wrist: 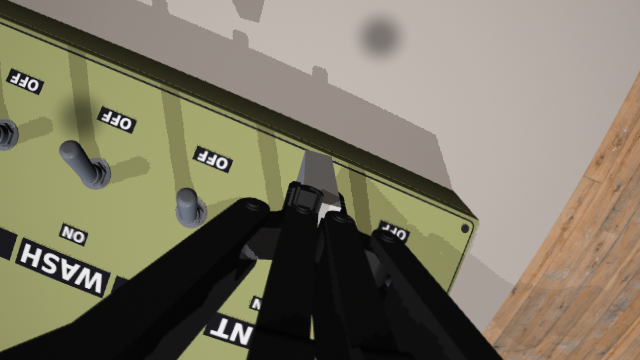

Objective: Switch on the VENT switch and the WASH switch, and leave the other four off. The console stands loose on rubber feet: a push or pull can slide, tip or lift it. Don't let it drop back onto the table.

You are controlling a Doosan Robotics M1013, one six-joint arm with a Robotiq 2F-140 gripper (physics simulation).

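Places are measured from the arm's base along level axes (x left, y back, z up), in centimetres.
Where they show: gripper, between the fingertips: (312, 174).
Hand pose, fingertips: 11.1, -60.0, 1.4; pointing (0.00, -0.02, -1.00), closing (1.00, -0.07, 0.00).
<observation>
Each offset is from my fingertips to the top centre of the thing, as dx, dy, dz. "spot": to the spot under its first point.
The green console (165, 300) fills the left and middle of the wrist view, its labels upside down. The WASH switch @(spot: -13.5, -1.6, +1.1) (80, 162) stands between its OFF and ON labels; its lever points to the upper left, its tip on the OFF side of its base. My gripper (312, 174) is shut with nothing between the fingers; its tips are over the panel near the console's upper edge, by the VENT column. The VENT label @(-1.9, -13.4, +1.1) (232, 331) is partly covered, and the VENT switch and its OFF label are hidden behind the fingers, so its state cannot be told.
Another switch @(spot: -6.6, -2.7, +1.8) (187, 207) stands between the WASH switch and my fingers. Part of one more switch @(spot: -20.8, -2.1, -1.5) (6, 135) shows at the left edge. An OFF label @(spot: +7.4, -4.8, -3.6) (394, 231) shows right of the fingers; its switch is hidden. A pale surface lies beyond the console, with wooden planks (590, 240) at the right.
</observation>
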